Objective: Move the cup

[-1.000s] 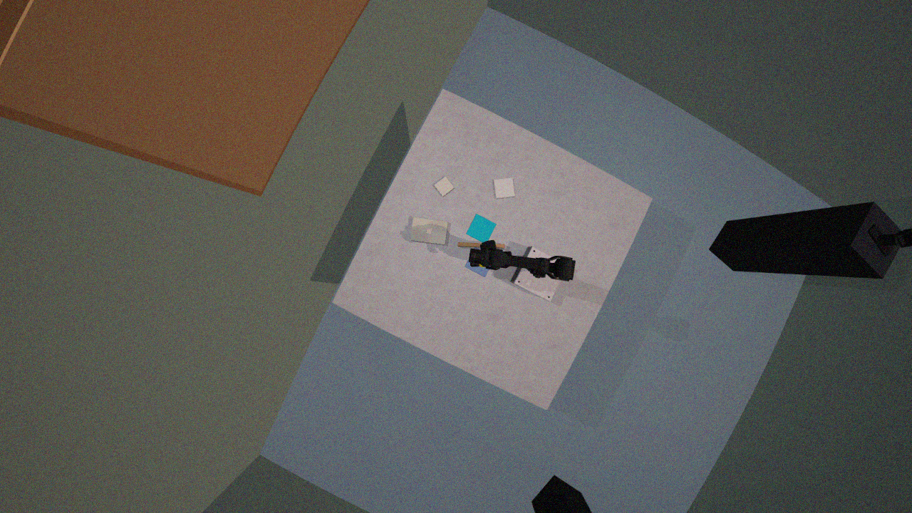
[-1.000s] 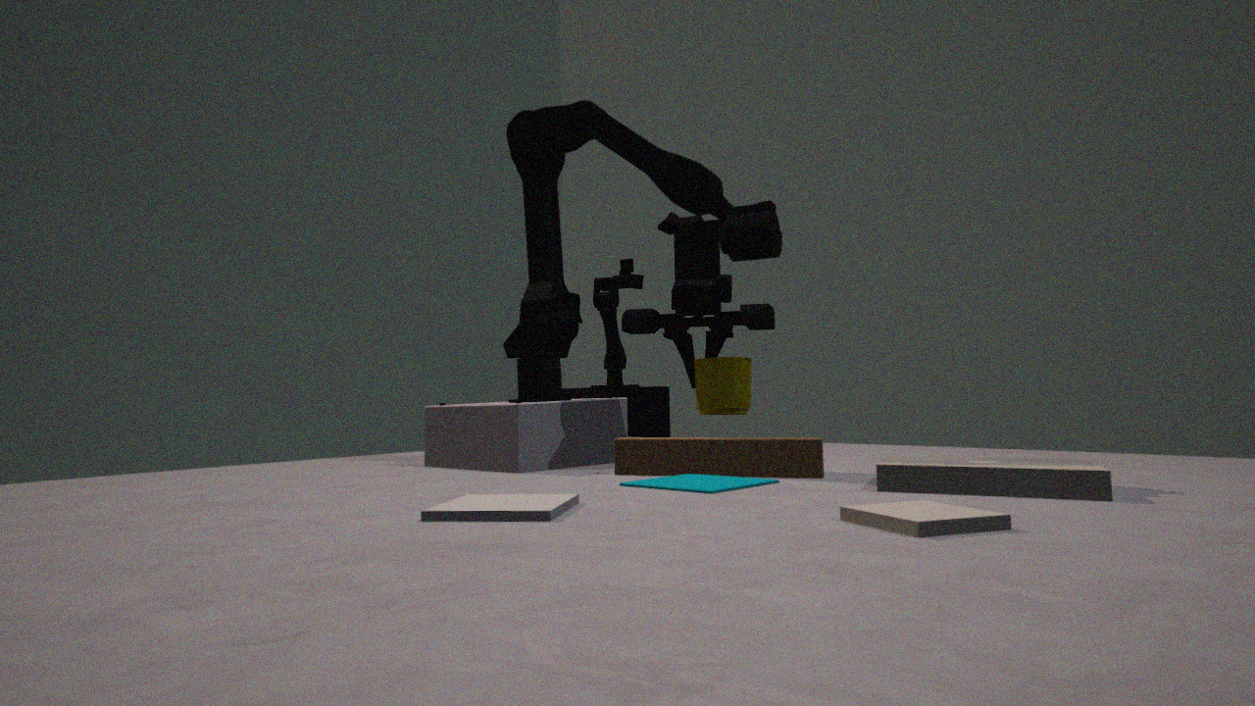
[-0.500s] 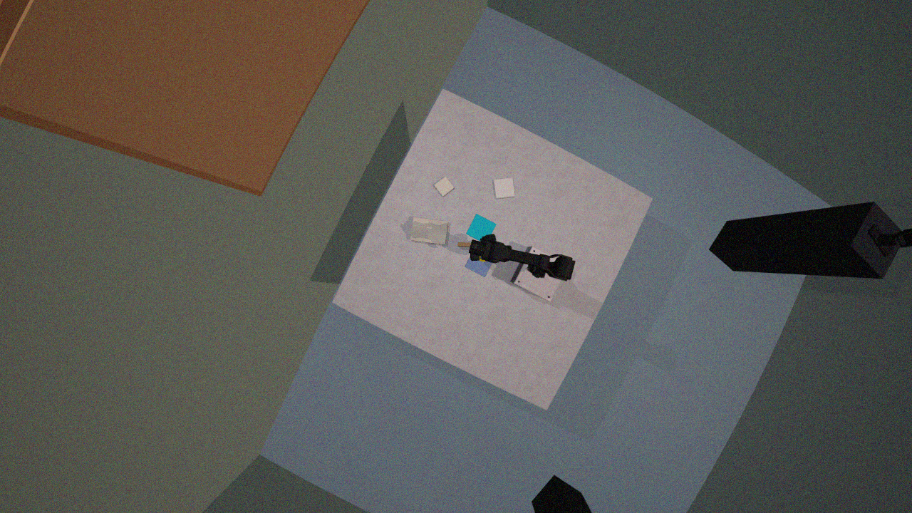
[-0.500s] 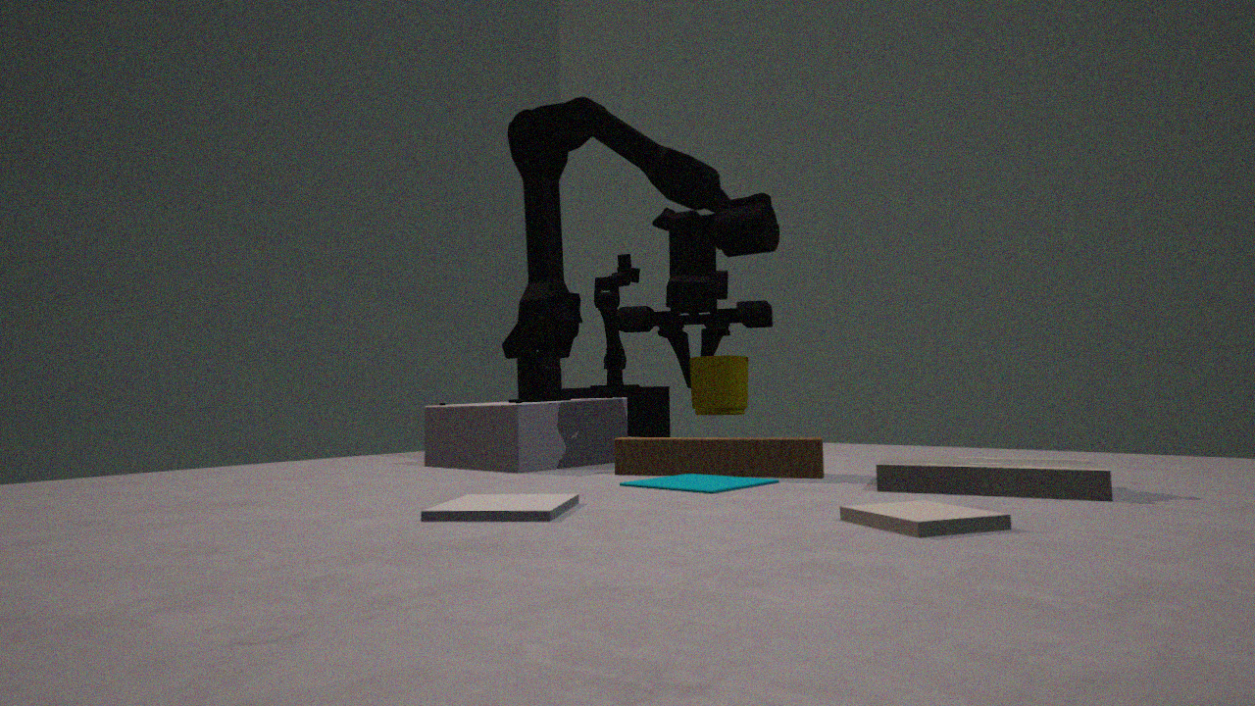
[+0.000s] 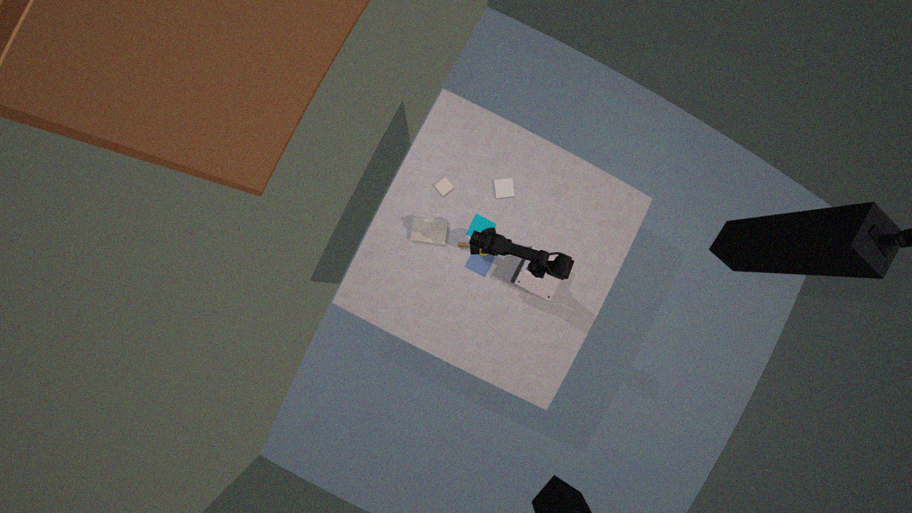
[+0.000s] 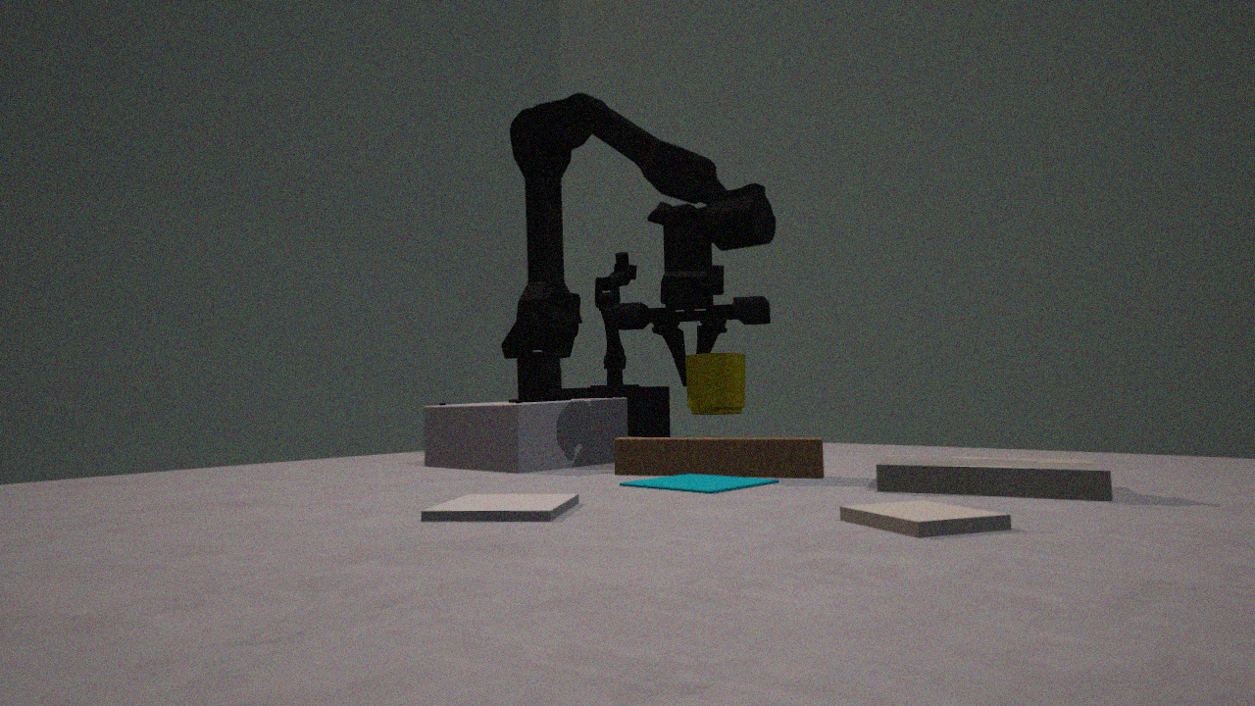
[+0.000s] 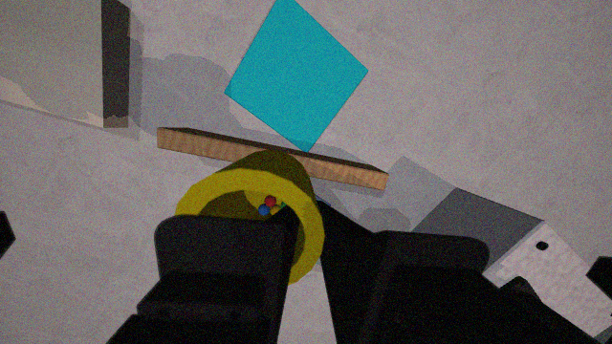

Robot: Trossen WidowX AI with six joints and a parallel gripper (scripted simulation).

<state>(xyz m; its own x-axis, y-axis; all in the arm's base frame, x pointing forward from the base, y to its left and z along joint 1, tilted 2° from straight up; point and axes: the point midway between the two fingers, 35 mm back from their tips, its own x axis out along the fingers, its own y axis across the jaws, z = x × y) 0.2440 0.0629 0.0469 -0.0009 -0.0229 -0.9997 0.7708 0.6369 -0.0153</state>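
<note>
The cyan pad lies 11 cm below my gripper tip, 8 cm ahead of it and 7 cm to the right of it. Round my gripper tip: yellow cup (2 cm to the left, 2 cm ahead); wooden bar (9 cm below, 3 cm ahead, 1 cm to the left); grey slab (29 cm ahead, 11 cm to the left, 9 cm below).
</note>
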